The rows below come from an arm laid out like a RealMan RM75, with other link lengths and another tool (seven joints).
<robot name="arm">
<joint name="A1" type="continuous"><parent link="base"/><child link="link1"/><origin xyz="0 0 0.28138" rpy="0 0 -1.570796"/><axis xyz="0 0 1"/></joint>
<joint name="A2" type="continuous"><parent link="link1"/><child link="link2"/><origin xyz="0 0 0" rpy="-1.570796 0 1.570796"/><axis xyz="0 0 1"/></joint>
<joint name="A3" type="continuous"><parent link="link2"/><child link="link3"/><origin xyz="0 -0.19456 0" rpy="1.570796 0 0"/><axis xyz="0 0 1"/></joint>
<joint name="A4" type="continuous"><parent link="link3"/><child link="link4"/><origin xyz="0 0 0" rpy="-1.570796 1.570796 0"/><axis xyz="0 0 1"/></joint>
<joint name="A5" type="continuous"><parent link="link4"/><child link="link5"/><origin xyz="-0.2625 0 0" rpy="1.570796 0 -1.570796"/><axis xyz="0 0 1"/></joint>
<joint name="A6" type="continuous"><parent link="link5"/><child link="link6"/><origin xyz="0 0 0" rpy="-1.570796 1.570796 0"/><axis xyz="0 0 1"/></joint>
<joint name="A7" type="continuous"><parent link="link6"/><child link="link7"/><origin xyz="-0.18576 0 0" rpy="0 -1.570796 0"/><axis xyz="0 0 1"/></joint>
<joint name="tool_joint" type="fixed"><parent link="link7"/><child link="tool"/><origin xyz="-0.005 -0.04 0.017" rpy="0 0.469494 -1.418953"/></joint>
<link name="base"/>
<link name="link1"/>
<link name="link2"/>
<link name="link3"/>
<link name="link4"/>
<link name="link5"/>
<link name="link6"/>
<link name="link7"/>
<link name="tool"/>
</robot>
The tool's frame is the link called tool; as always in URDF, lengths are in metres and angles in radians. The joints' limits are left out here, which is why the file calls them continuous.
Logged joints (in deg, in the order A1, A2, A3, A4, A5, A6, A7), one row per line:
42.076 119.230 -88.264 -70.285 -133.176 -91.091 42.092
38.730 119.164 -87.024 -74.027 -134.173 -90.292 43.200
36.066 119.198 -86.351 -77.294 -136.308 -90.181 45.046
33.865 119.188 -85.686 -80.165 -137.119 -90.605 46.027
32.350 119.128 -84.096 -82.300 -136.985 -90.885 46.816
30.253 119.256 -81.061 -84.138 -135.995 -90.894 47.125
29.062 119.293 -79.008 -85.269 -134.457 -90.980 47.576
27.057 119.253 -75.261 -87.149 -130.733 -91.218 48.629
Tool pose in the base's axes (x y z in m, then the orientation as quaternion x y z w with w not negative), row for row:
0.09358 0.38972 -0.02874 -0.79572 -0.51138 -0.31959 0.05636
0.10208 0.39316 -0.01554 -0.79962 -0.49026 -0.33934 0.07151
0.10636 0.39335 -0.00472 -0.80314 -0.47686 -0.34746 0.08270
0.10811 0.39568 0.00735 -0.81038 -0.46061 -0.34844 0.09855
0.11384 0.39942 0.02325 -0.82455 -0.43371 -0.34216 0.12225
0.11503 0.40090 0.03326 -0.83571 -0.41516 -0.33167 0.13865
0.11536 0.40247 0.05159 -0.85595 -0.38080 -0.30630 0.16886
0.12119 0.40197 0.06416 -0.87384 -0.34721 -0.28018 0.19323
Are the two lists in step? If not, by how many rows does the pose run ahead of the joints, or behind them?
The pose runs 1 row ahead of the joints: the pose in row i belongs to the joints in row i + 1.
